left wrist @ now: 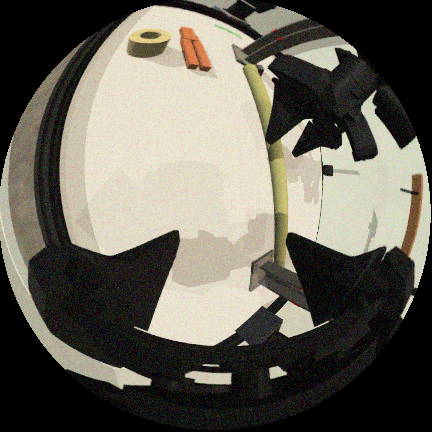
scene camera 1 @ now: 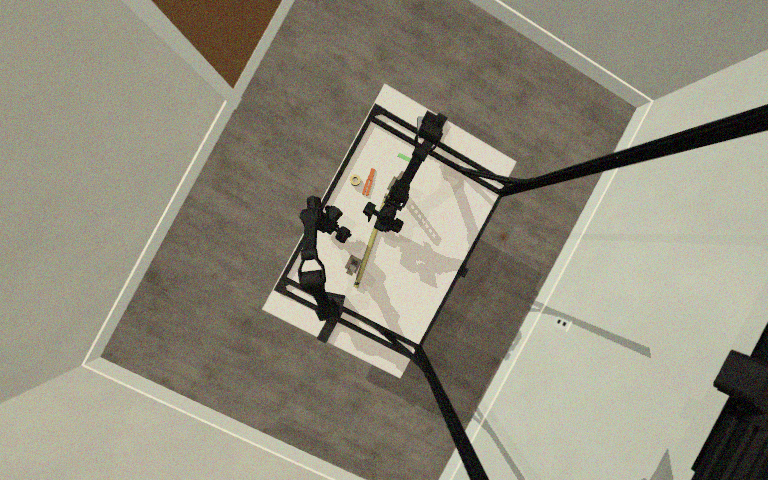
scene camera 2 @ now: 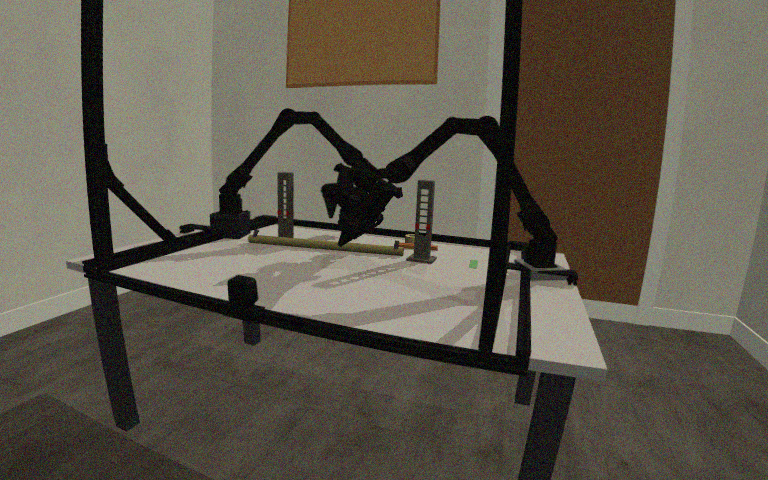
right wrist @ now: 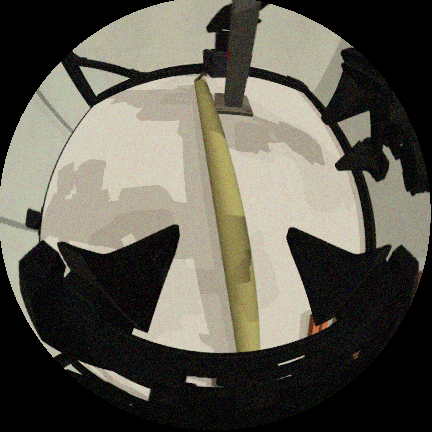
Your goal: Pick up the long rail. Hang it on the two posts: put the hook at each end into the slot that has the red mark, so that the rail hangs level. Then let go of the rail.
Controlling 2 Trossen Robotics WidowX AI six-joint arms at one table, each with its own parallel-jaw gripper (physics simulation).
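Places are measured from the left arm's base along level axes (x right, y ahead, z up), in centimetres.
Where they show: left gripper, fingertip midpoint: (left wrist: 234,237) (scene camera 2: 336,225) (right wrist: 331,148); right gripper, fingertip midpoint: (left wrist: 282,149) (scene camera 2: 346,242) (right wrist: 235,231); left arm's base at its link origin: (left wrist: 269,337) (scene camera 1: 331,307) (scene camera 2: 230,212) (right wrist: 225,50); right arm's base at its link origin: (scene camera 2: 540,264).
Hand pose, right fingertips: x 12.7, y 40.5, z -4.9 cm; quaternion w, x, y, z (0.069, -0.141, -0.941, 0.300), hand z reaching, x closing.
Note:
Each offset is from my right fingertips to the top centre of the thing.
The long olive-yellow rail {dx -1.3, dy -6.9, dz +1.5 cm} (scene camera 1: 368,251) (scene camera 2: 300,242) (left wrist: 281,190) (right wrist: 225,185) lies on the table, with a small dark hook at each end. Two upright grey slotted posts stand behind it: the left post {dx -7.0, dy -19.8, dz +18.6 cm} (scene camera 2: 286,227) (left wrist: 285,282) (right wrist: 240,60) and the right post {dx +4.9, dy +21.3, dz +18.6 cm} (scene camera 2: 421,246) (left wrist: 270,42). Each has red marks low on its slots. My right gripper (scene camera 1: 382,219) (right wrist: 235,231) is open above the rail's middle, its fingers on either side of the rail in the right wrist view. My left gripper (scene camera 1: 338,225) (left wrist: 234,237) is open and empty, behind the rail. The grippers overlap in scene camera 2.
An orange two-pronged piece {dx -7.9, dy +20.1, dz -1.5 cm} (scene camera 1: 369,182) (left wrist: 192,49) and a yellow tape ring {dx -14.4, dy +19.2, dz -0.2 cm} (scene camera 1: 351,182) (left wrist: 135,47) lie behind the rail near the right post. A green strip {dx +6.8, dy +35.2, dz -2.6 cm} (scene camera 1: 403,156) (scene camera 2: 473,264) lies farther right. A black frame (scene camera 2: 317,324) borders the table.

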